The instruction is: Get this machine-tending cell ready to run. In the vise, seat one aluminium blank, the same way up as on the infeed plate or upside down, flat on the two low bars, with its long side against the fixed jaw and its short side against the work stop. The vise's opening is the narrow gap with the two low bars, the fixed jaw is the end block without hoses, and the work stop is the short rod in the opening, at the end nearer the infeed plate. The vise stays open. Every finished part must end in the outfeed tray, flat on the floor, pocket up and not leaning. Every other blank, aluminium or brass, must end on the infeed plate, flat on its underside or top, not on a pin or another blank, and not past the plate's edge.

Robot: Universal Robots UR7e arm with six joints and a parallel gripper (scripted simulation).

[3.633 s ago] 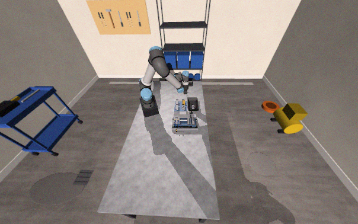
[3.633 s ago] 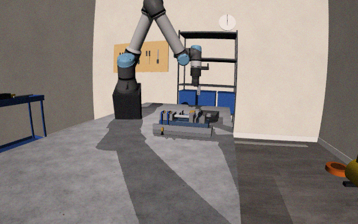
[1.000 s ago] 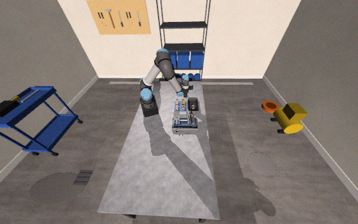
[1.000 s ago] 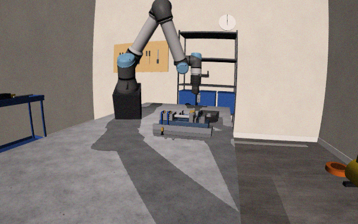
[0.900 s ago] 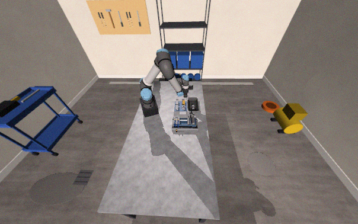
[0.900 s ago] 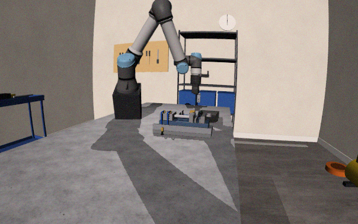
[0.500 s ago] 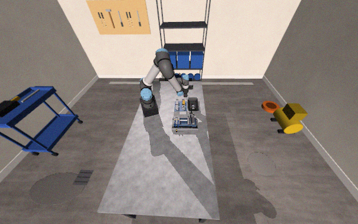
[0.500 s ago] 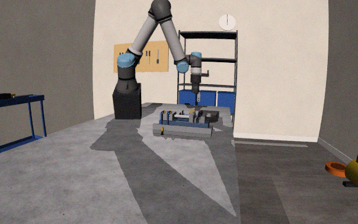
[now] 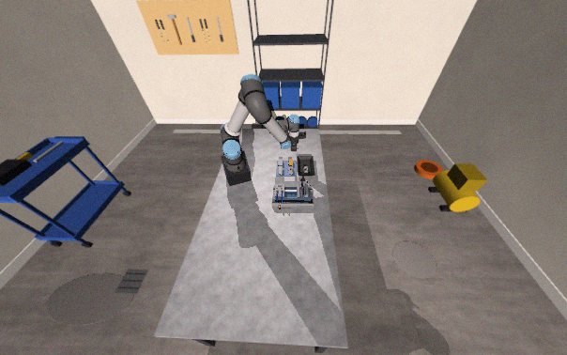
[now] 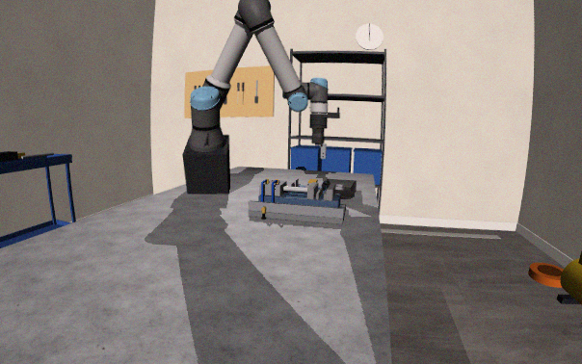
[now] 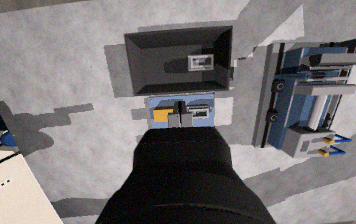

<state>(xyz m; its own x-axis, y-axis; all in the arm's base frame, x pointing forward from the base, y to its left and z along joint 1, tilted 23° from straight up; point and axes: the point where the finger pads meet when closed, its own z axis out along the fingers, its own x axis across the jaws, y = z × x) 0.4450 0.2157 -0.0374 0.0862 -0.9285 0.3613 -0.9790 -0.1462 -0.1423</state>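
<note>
Now: the brass blank 5 cm behind my hand, 4 cm to the left of it and 14 cm below it. Round my hand: vise: 33 cm to the right, 13 cm below.
</note>
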